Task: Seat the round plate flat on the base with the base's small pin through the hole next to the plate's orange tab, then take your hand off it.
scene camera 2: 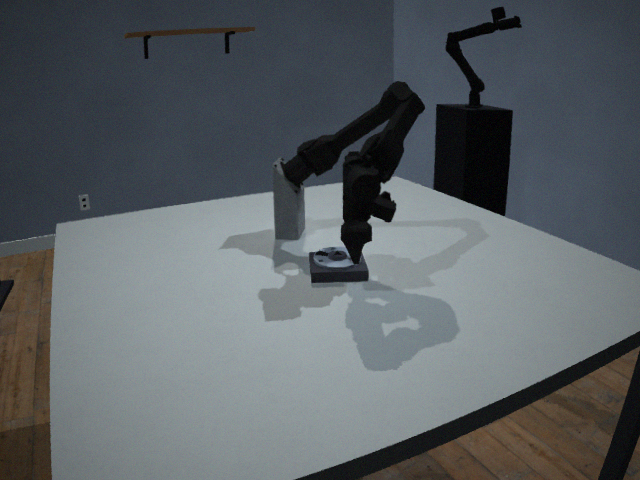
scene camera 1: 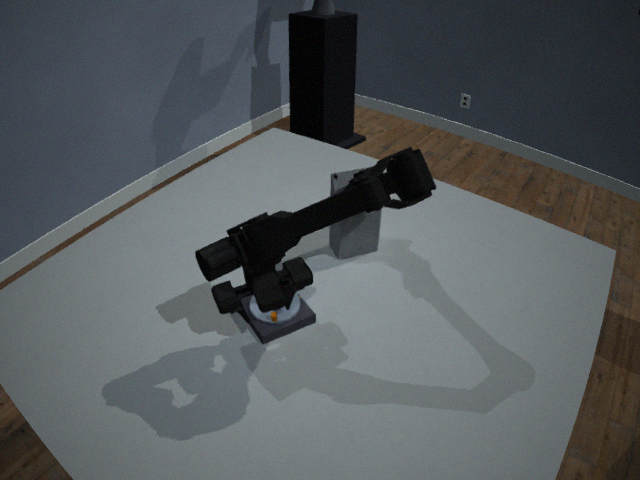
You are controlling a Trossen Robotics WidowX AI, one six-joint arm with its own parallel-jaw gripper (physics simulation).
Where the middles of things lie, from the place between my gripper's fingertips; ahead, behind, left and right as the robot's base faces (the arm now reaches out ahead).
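Position of my hand relative to the round grey plate [scene camera 1: 282, 315]: 30 mm to the left, 40 mm past, 10 mm above. The dark square base [scene camera 1: 266, 333], measured from my hand, is 30 mm to the right, 40 mm behind and 40 mm below.
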